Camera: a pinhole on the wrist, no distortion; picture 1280 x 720 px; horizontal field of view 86.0 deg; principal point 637.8 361.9 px. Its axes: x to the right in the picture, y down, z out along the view. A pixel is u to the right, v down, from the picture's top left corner.
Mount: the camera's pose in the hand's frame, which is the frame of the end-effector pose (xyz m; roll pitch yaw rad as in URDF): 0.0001 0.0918 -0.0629 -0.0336 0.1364 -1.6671
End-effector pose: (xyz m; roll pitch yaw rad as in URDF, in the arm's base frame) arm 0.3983 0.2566 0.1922 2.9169 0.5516 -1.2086
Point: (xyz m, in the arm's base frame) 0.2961 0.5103 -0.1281
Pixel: 804.7 271.9
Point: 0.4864 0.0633 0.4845
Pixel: behind the camera
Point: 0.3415 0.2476 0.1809
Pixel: 838.5 337.1
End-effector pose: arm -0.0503 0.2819 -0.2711 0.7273 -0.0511 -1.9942
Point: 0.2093 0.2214 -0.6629
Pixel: behind the camera
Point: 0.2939 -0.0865 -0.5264
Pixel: behind the camera
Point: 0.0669 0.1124 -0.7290
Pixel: behind the camera
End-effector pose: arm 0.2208 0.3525 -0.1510 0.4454 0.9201 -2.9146
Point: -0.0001 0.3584 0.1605
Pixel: 540.3 135.7
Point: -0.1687 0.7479 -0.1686
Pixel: 1078.6 640.1
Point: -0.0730 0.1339 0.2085
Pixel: 122.6 154.3
